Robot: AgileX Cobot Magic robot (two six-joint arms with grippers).
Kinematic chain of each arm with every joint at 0, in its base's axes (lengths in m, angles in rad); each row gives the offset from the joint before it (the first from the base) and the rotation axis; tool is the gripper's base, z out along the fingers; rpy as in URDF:
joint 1: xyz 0 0 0.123 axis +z
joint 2: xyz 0 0 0 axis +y
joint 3: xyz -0.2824 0 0.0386 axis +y
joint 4: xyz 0.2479 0 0.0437 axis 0.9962 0 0.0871
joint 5: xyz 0 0 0 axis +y
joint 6: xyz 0.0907 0 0.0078 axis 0.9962 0 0.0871
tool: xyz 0 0 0 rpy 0 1.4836 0
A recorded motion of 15 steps. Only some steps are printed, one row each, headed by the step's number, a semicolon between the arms.
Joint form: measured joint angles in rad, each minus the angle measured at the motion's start. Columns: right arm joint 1, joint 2, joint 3, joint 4, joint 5, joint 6; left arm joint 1, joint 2, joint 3, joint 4, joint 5, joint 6.
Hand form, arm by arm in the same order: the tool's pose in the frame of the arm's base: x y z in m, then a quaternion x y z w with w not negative. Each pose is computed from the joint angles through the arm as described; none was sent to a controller.
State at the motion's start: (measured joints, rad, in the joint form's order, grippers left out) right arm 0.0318 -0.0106 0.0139 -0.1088 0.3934 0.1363; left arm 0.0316 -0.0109 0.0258 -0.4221 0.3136 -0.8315
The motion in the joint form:
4: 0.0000 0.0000 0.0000 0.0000 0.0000 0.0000; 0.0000 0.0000 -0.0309 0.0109 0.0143 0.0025
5: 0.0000 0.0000 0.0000 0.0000 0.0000 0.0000; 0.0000 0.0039 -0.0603 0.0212 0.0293 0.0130
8: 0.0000 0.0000 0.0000 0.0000 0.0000 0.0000; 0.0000 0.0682 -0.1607 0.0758 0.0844 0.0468
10: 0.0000 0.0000 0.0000 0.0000 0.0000 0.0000; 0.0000 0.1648 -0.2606 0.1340 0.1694 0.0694
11: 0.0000 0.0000 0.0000 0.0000 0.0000 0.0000; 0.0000 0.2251 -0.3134 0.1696 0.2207 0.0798
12: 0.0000 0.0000 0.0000 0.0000 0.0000 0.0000; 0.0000 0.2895 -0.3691 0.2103 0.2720 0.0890
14: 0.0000 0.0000 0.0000 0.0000 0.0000 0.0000; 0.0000 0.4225 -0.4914 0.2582 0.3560 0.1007
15: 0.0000 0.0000 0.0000 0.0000 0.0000 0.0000; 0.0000 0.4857 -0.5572 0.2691 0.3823 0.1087
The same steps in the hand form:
4: 0.0520 -0.0022 0.1738 0.01389 0.80683 0.00315 0.59062; 0.0532 -0.0101 0.1882 -0.41940 0.64973 -0.39533 0.49565
5: 0.0520 -0.0022 0.1738 0.01389 0.80683 0.00315 0.59062; 0.0522 -0.0103 0.1965 -0.40940 0.65227 -0.39256 0.50283
8: 0.0520 -0.0022 0.1738 0.01389 0.80683 0.00315 0.59062; 0.0526 -0.0104 0.2214 -0.38311 0.67633 -0.36489 0.51250
10: 0.0520 -0.0022 0.1738 0.01389 0.80683 0.00315 0.59062; 0.0570 -0.0103 0.2414 -0.36830 0.71399 -0.32783 0.49710
11: 0.0520 -0.0022 0.1738 0.01389 0.80683 0.00315 0.59062; 0.0611 -0.0097 0.2506 -0.36220 0.73714 -0.30366 0.48294
12: 0.0520 -0.0022 0.1738 0.01389 0.80683 0.00315 0.59062; 0.0663 -0.0085 0.2602 -0.35591 0.75983 -0.27694 0.46829
14: 0.0520 -0.0022 0.1738 0.01389 0.80683 0.00315 0.59062; 0.0805 -0.0067 0.2831 -0.34973 0.79098 -0.24140 0.44019
15: 0.0520 -0.0022 0.1738 0.01389 0.80683 0.00315 0.59062; 0.0891 -0.0061 0.2969 -0.34602 0.79925 -0.23186 0.43325

